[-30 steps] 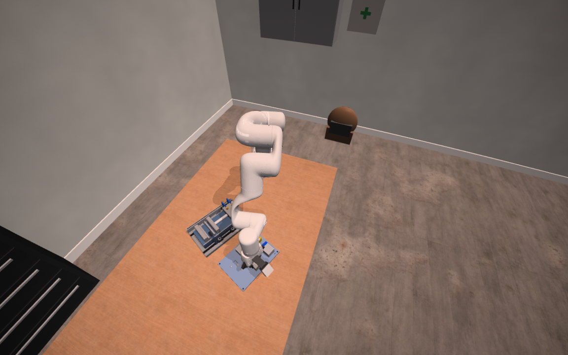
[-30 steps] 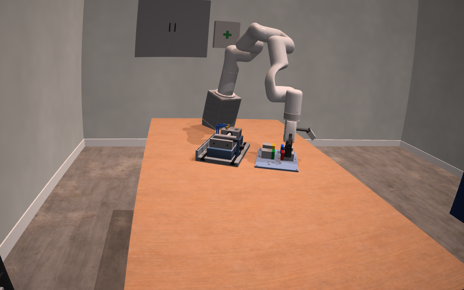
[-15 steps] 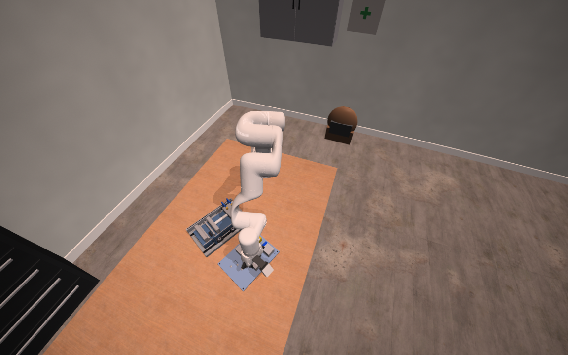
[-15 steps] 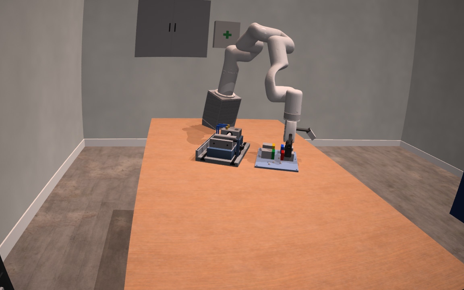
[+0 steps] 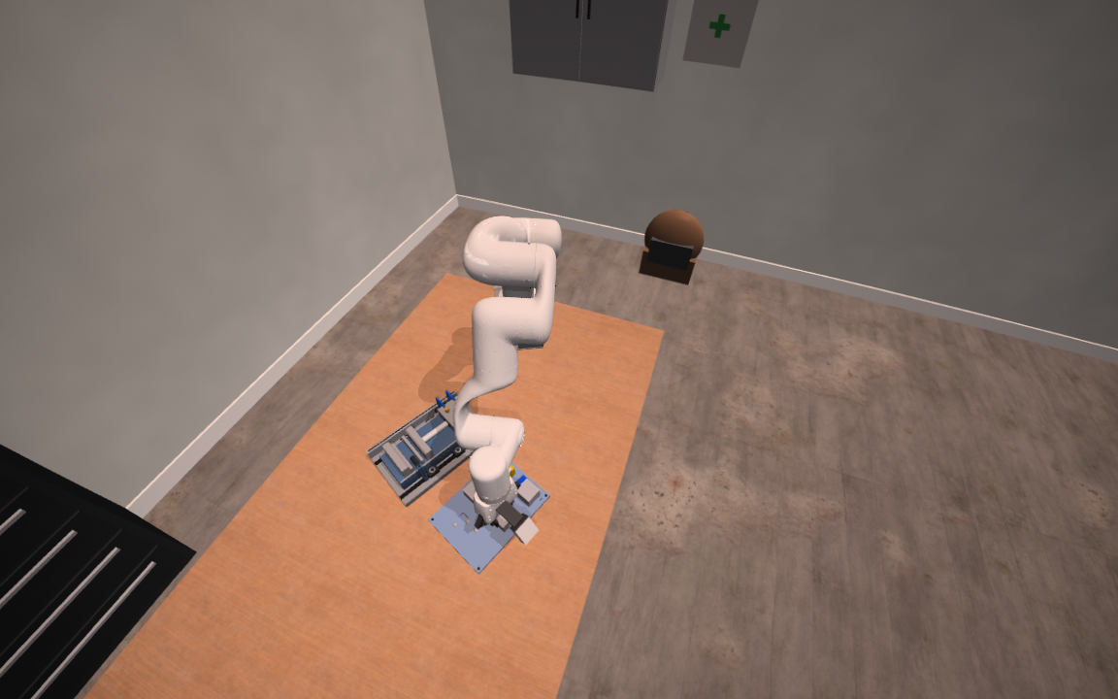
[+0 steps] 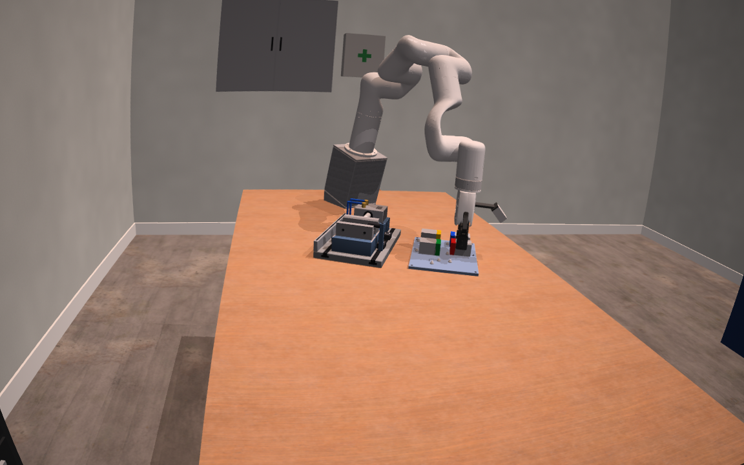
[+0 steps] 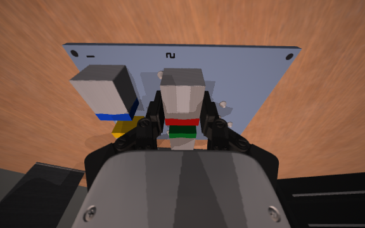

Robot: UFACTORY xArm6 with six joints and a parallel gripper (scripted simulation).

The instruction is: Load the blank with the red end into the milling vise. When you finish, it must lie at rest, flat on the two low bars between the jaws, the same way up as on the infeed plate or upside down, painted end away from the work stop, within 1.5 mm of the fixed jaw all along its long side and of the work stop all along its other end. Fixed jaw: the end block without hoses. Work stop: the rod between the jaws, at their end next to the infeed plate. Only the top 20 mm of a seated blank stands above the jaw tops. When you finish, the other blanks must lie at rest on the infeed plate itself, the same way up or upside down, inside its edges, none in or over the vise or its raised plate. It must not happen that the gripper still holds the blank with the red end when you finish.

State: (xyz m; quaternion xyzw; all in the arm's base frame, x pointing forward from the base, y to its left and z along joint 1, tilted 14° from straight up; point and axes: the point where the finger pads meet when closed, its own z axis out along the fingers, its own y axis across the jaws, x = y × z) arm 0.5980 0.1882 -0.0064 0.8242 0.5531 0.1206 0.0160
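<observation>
The infeed plate lies 20 mm behind my hand, 40 mm to the right of it and 50 mm below it. From my hand the other things lie so: blue-ended blank: 80 mm behind, 30 mm to the left, 30 mm below; then green-ended blank: 30 mm behind, 80 mm to the right, 30 mm below; then red-ended blank: 20 mm below.
</observation>
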